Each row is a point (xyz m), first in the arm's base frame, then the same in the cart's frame.
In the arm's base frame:
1: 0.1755 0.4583 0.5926
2: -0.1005 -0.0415 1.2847
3: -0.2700 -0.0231 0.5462
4: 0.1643 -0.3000 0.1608
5: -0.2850 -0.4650 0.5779
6: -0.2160 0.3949 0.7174
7: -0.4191 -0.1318 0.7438
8: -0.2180 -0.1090 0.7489
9: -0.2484 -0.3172 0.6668
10: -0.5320 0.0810 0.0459
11: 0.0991 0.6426 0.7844
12: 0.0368 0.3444 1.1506
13: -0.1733 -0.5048 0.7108
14: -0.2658 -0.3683 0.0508
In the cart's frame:
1: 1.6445 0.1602 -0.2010
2: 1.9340 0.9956 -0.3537
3: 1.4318 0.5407 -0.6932
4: 0.8627 0.4949 -0.3968
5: 1.1919 0.9095 -0.7472
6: 1.8002 0.3121 -0.5553
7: 1.5530 0.7570 -0.8010
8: 1.5193 0.7289 -0.6034
9: 1.3391 0.8449 -0.6747
10: 1.1847 0.1699 -1.0555
11: 1.9202 0.1371 -0.2088
12: 2.0316 0.6002 -0.2124
13: 1.2395 1.0148 -0.6117
14: 0.8483 0.5097 -0.8455

